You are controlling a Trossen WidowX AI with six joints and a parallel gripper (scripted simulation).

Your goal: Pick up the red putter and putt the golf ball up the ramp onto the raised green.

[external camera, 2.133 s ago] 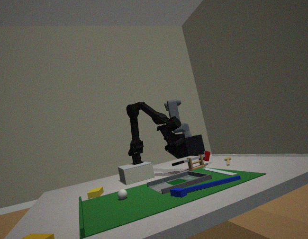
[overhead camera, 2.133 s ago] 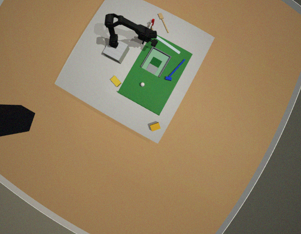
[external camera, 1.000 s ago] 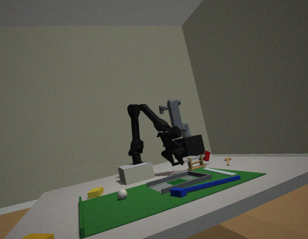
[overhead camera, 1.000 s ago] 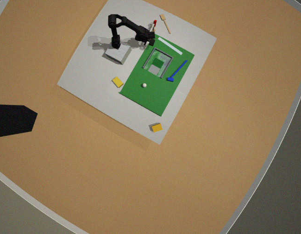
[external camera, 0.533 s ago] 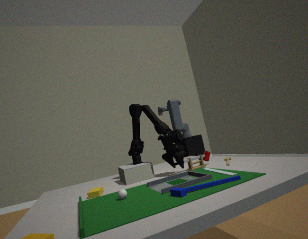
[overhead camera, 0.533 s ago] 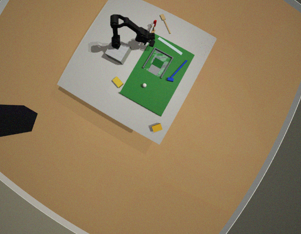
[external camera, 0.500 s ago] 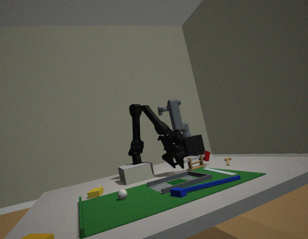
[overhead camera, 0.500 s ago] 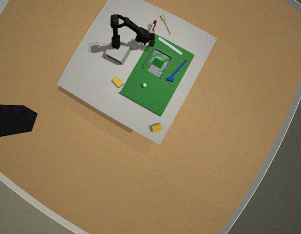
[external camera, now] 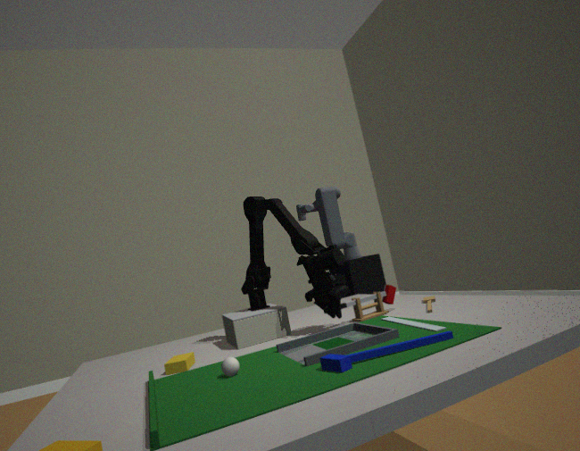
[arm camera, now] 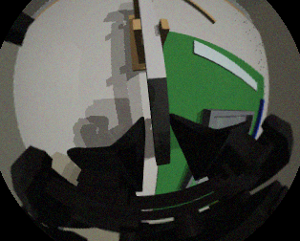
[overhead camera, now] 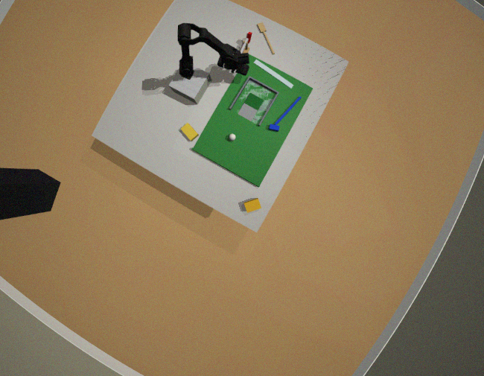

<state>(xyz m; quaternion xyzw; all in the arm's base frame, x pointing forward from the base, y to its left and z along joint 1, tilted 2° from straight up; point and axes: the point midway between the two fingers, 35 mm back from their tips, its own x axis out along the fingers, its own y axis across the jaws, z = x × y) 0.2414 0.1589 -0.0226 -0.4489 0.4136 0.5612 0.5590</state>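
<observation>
The red putter lies 11 cm to the left of my gripper tip, 3 cm above it and 1 cm behind it. Round my gripper tip: white strip: 23 cm ahead, 9 cm to the left, 3 cm below; then small wooden rack: 13 cm to the left, 1 cm behind; then green mat: 24 cm ahead, 23 cm to the right, 3 cm below.
</observation>
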